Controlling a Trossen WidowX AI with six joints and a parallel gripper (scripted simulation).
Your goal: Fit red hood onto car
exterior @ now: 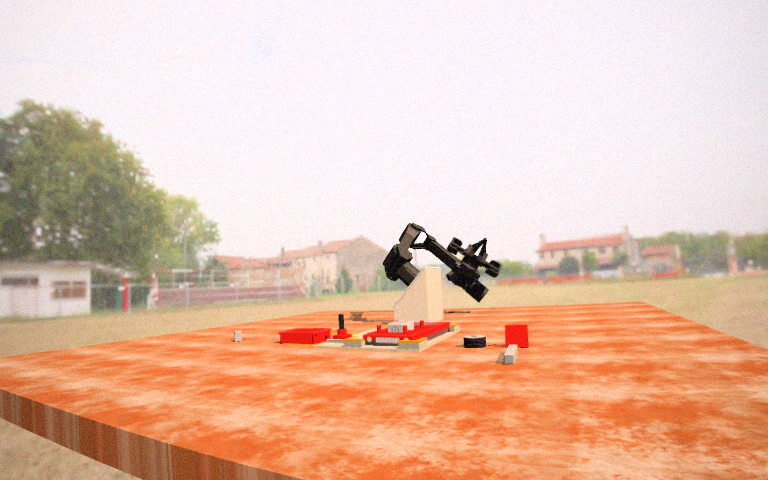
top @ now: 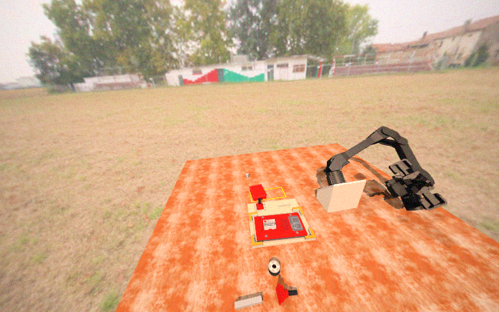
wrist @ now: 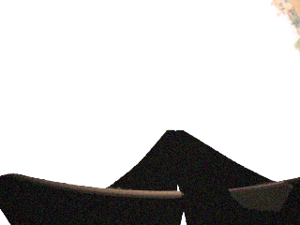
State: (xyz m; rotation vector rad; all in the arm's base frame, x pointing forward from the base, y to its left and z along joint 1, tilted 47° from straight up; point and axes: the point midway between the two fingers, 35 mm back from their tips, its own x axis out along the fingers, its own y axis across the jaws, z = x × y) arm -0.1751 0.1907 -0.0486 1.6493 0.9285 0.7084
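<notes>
Right now my gripper tip is 50 cm short of the red hood, 35 cm to the left of it and 23 cm above it. From my gripper tip the other things lie so: grey bar: 63 cm ahead, 10 cm to the left, 23 cm below; then black-and-white wheel: 53 cm ahead, 3 cm to the left, 23 cm below.
</notes>
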